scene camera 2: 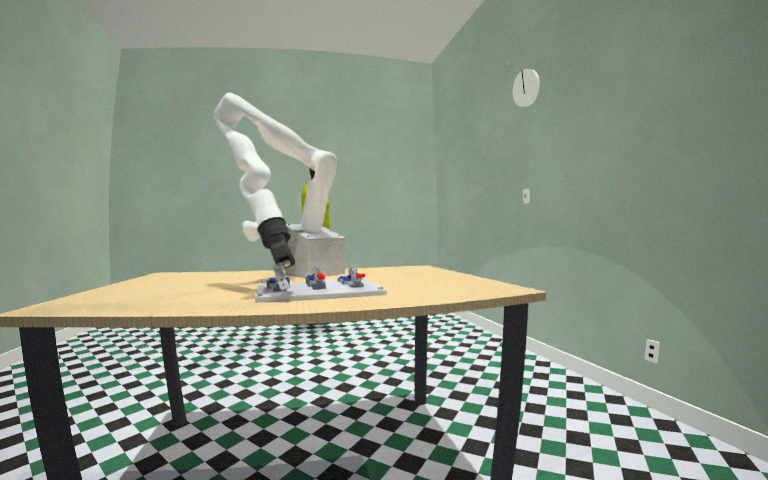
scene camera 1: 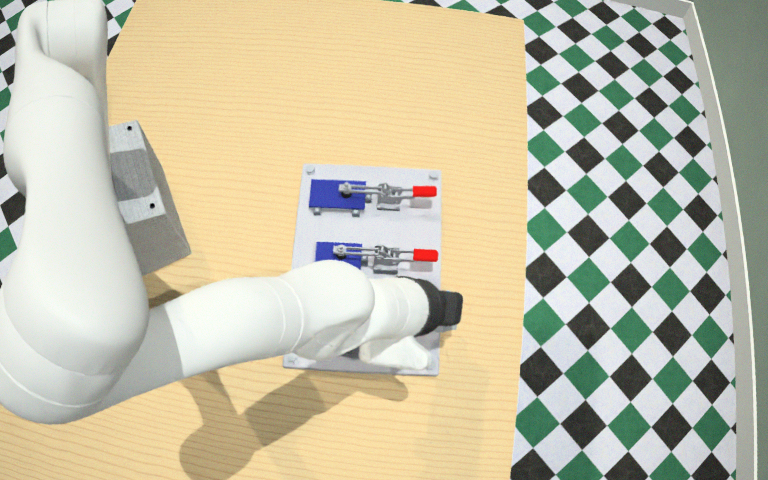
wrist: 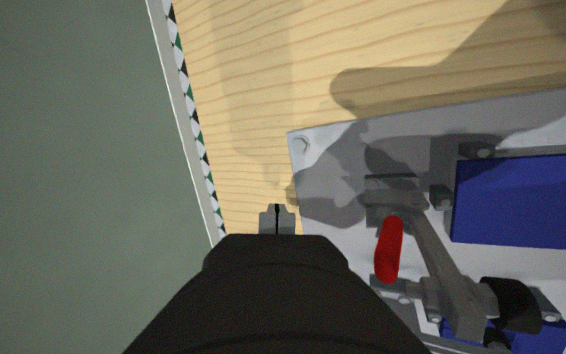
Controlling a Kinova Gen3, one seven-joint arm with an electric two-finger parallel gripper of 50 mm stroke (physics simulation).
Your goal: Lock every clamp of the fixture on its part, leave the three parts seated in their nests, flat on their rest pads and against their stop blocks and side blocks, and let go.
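Frame: origin at the arm's base, x left, y back, z up, level; centimetres.
Where they show: gripper, between the fingertips: (scene camera 2: 285,288) (scene camera 1: 452,321) (wrist: 276,214); arm's base, origin of its link: (scene camera 2: 310,229).
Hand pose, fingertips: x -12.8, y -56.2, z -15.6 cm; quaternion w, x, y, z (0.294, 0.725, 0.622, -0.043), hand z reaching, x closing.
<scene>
Each offset is from my fingertips to the centre of the thing. "*": to the spot under its first point. Level surfaces: height alone.
The fixture plate @(dx +9.6, dy +13.4, dz -2.8 cm) (scene camera 1: 368,226) (scene camera 2: 339,293) (wrist: 312,172) carries three clamps. In scene camera 1, two clamps with red handles @(* dx +20.4, dy +4.8, dz +2.3 cm) (scene camera 1: 424,191) @(* dx +9.4, dy +4.6, dz +2.6 cm) (scene camera 1: 425,255) lie flat, with their pads down on blue parts @(* dx +20.2, dy +21.1, dz -0.4 cm) (scene camera 1: 322,195) @(* dx +9.7, dy +19.7, dz +0.6 cm) (scene camera 1: 325,253). The third blue part @(dx -1.3, dy +18.2, dz -0.7 cm) (wrist: 510,202) lies in its nest; in the wrist view its clamp stands open, the red handle @(* dx -2.2, dy +9.5, dz +6.4 cm) (wrist: 389,250) raised and the black pad @(* dx -1.9, dy +12.9, dz +8.1 cm) (wrist: 515,305) off the part. My gripper (scene camera 2: 284,287) (wrist: 276,214) is shut and empty, low at the plate's outer edge, beside that handle. My arm hides this clamp in scene camera 1.
The middle clamp's red handle @(* dx +9.5, dy +2.7, dz +2.4 cm) (scene camera 2: 321,276) stands near my gripper's side. Bolt heads @(dx -6.5, dy +3.1, dz -1.7 cm) (wrist: 301,144) sit at the plate's corners. The grey robot base block (scene camera 1: 161,226) (scene camera 2: 322,254) stands behind the fixture on the wooden table @(dz -3.5 cm) (scene camera 1: 339,84). A person in yellow (scene camera 2: 326,215) is partly hidden behind the arm.
</scene>
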